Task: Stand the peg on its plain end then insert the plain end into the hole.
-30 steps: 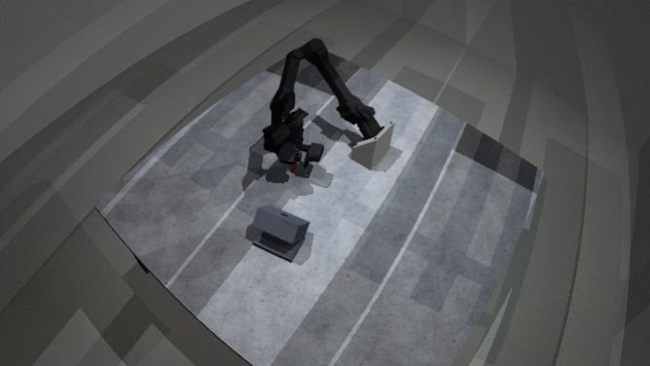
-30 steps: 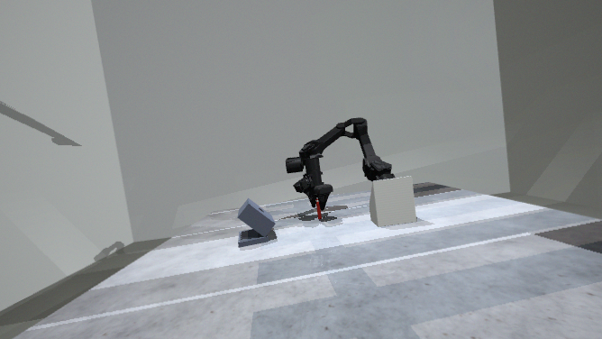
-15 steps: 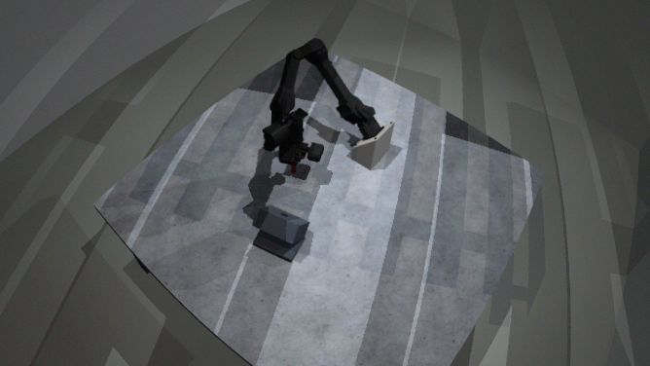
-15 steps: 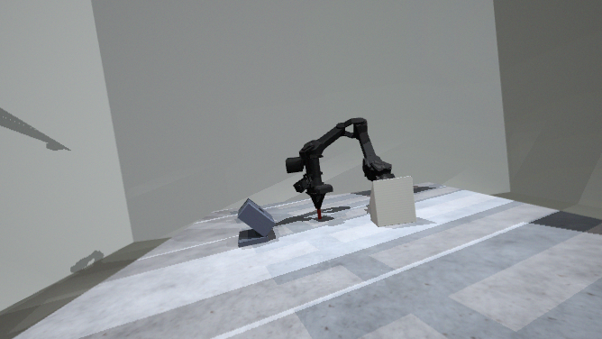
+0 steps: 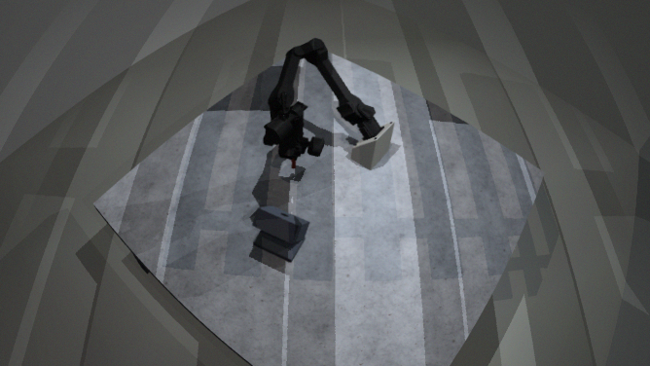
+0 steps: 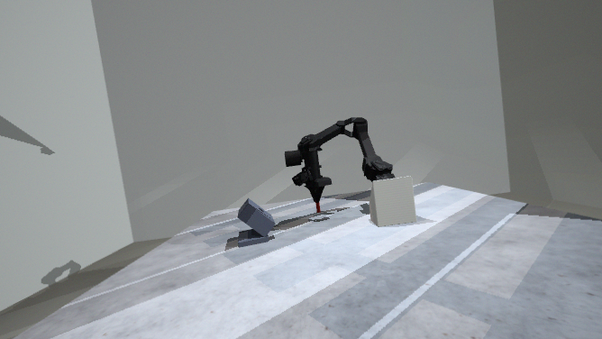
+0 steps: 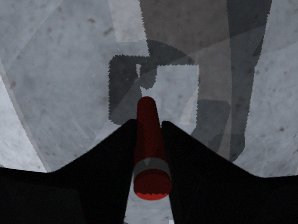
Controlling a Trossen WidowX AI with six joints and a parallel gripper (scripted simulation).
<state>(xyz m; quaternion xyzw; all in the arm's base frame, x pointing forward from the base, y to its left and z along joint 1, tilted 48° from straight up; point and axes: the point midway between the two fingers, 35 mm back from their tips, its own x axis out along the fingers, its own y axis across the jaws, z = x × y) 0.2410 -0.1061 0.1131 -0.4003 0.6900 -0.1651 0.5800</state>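
Now: gripper tip 22 cm short of the dark sloped panel, 13 cm to the right of it and 1 cm below it. Also, from my gripper tip: dark base plate: 24 cm ahead, 14 cm to the left, 6 cm below; then red peg: 2 cm above.
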